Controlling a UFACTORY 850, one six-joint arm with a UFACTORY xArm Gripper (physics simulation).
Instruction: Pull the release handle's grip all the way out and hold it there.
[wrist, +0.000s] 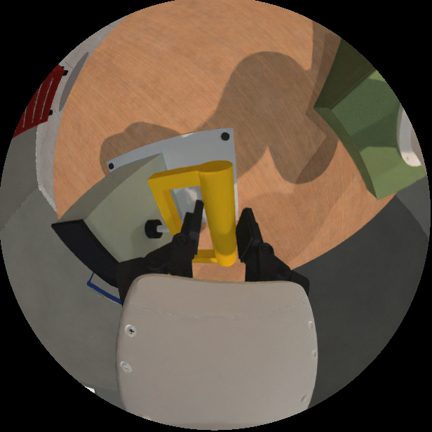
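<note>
The yellow release handle has a thick round grip (219, 210) joined by thinner yellow bars to a frame beside a pale grey-green housing (120, 210). My gripper (220, 215) is partly open, with one black finger on each side of the grip. The left finger reaches through the handle's opening, and a narrow gap shows between it and the grip. The right finger is very close to the grip's right side. The handle's lower attachment is partly hidden by the left finger.
A light grey base plate (200, 147) with dark bolts lies on the wooden table top (165, 75). A black knob (153, 229) sticks out by the housing. A green angular object (360, 120) stands at the right. A red slatted object (40, 107) shows at the far left.
</note>
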